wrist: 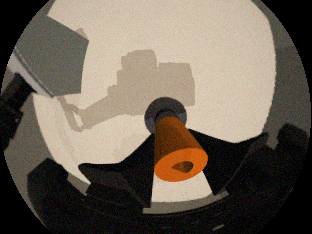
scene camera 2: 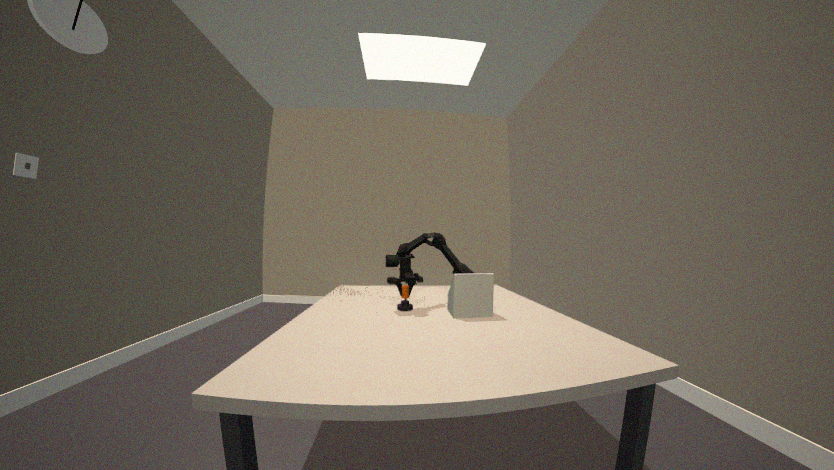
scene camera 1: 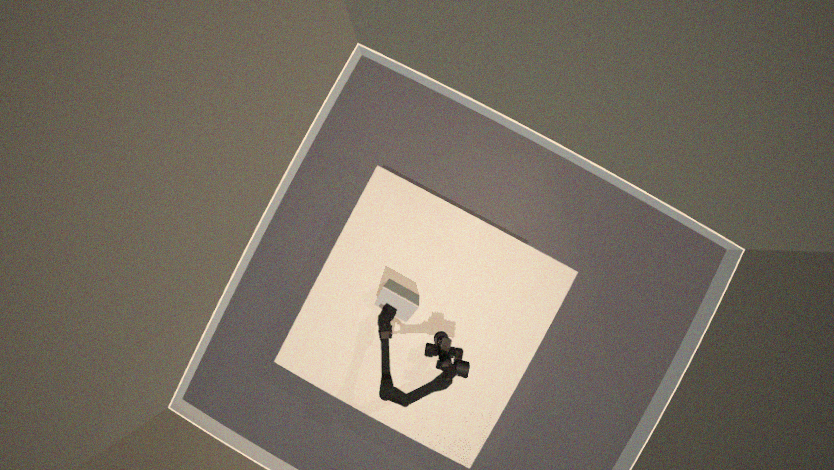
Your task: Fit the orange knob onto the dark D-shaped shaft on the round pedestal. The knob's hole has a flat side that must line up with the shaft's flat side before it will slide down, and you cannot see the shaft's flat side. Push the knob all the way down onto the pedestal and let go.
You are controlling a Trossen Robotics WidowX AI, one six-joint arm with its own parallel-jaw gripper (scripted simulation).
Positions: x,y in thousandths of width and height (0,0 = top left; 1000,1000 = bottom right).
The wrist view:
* gripper: 546,575
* orange knob: 569,669, held by the gripper
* dark round pedestal: 524,459
